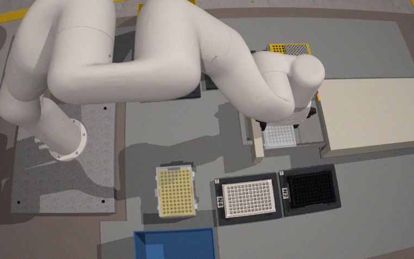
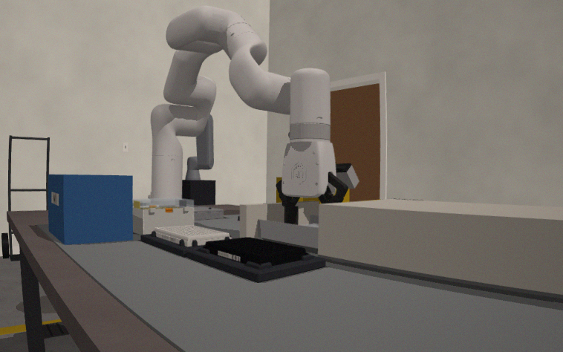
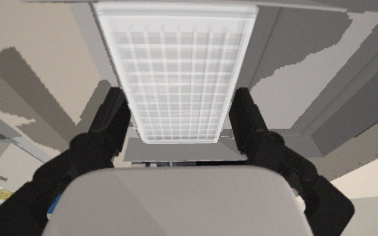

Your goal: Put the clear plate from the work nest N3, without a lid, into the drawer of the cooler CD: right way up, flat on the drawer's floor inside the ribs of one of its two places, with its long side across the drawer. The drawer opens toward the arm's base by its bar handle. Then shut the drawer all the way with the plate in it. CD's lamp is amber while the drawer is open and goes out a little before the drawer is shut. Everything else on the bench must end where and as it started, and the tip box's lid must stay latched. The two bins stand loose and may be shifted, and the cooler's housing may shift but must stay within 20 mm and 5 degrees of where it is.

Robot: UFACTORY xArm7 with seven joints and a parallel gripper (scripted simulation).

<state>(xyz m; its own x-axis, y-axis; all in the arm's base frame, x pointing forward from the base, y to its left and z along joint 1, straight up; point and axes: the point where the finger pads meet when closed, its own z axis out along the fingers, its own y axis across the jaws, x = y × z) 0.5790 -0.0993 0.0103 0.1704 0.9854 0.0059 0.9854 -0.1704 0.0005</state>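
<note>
Right now my hand is 10 mm above the clear plate. Round my hand: black plate: 40 mm ahead, 190 mm to the right, 10 mm below; then yellow rack: 90 mm ahead, 170 mm to the left, 20 mm above; then drawer: 30 mm ahead, 10 mm to the right, 10 mm below.
</note>
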